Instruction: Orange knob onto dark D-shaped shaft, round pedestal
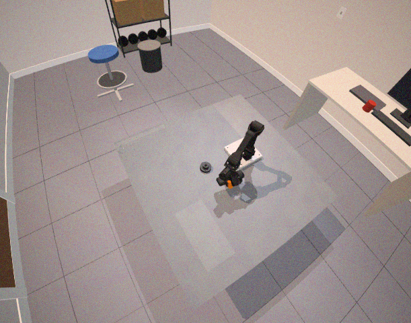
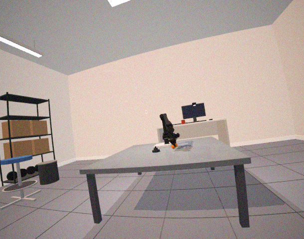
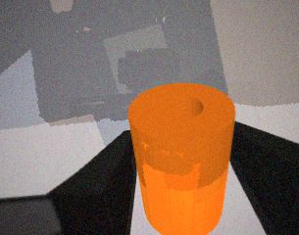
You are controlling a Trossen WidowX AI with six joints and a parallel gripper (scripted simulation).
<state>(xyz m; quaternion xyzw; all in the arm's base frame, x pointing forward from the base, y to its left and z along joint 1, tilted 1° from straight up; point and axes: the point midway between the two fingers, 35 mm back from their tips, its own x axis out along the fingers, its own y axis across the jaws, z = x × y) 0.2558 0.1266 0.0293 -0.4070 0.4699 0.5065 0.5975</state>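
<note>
Now: the D-shaft pedestal 70 mm ahead of my gripper tip and 220 mm to the right of it. From my gripper tip the other things lie so: orange knob (10 mm to the right).
</note>
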